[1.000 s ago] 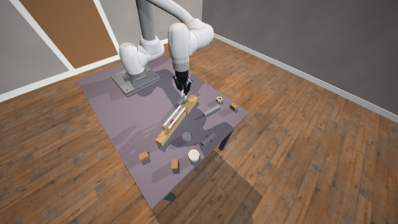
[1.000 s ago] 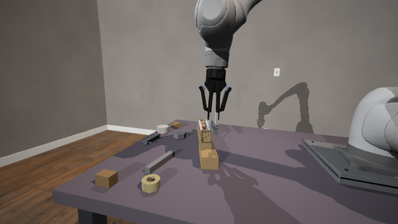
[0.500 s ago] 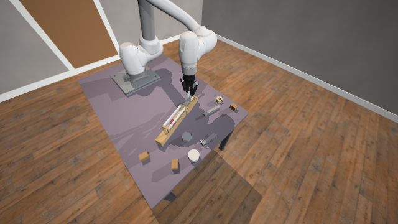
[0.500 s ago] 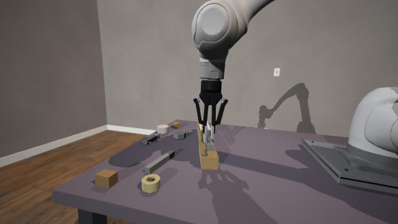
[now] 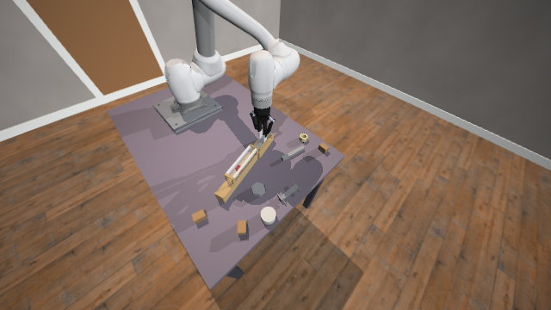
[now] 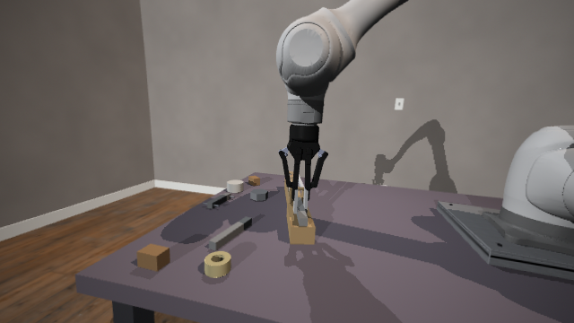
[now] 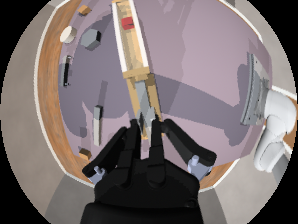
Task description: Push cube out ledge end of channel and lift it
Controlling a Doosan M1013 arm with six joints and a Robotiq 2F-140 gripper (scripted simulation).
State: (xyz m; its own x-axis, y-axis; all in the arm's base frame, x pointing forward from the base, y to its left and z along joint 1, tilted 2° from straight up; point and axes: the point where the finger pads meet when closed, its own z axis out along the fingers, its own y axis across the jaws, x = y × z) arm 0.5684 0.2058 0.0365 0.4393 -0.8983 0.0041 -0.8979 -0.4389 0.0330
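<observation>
Right now the channel is 170 mm to the right of my hand, 80 mm ahead of it and 30 mm below it. From my hand the other things lie so: grey hexagonal piece (220 mm ahead, 170 mm to the right, 70 mm below); then grey handle piece (320 mm ahead, 80 mm below, 60 mm to the right); then yellow ring (230 mm to the left, 90 mm ahead, 70 mm below).
</observation>
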